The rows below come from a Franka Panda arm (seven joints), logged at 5 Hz.
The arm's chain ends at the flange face. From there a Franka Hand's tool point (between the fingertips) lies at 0.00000 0.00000 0.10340 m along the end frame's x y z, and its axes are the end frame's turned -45 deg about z.
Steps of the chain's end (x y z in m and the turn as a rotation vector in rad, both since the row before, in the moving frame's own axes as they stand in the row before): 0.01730, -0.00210, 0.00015, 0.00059, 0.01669, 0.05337; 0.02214, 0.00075, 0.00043, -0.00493, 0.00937, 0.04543
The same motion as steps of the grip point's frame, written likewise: 0.01495, 0.01196, 0.00014, -0.01138, 0.01222, 0.05337; 0.01543, 0.01724, 0.00042, -0.01011, 0.00314, 0.04543
